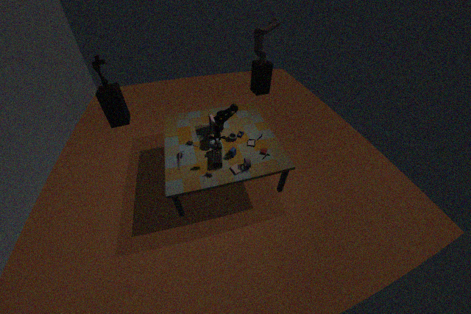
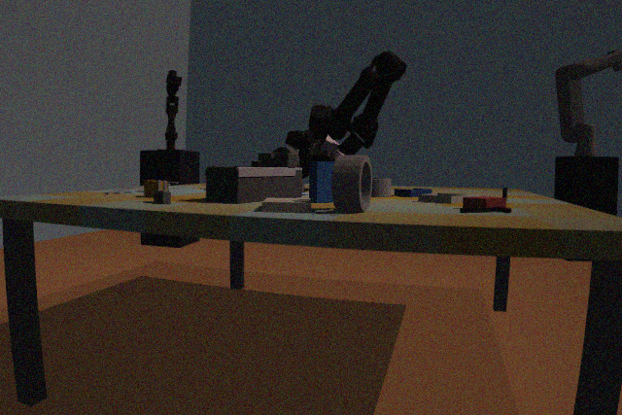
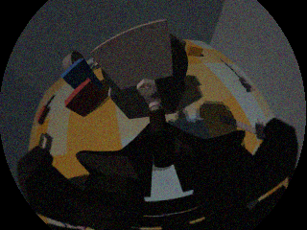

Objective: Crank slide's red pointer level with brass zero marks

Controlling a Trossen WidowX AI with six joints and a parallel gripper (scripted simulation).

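My gripper tip is now 2 cm past the dark crank handle, 1 cm to the right of it and 2 cm below it. Also, from my gripper tip: blue block (17 cm ahead, 12 cm to the left, 1 cm above); red pointer (11 cm ahead, 3 cm to the right, 5 cm above); yellow block (21 cm ahead, 28 cm to the right, 2 cm below).
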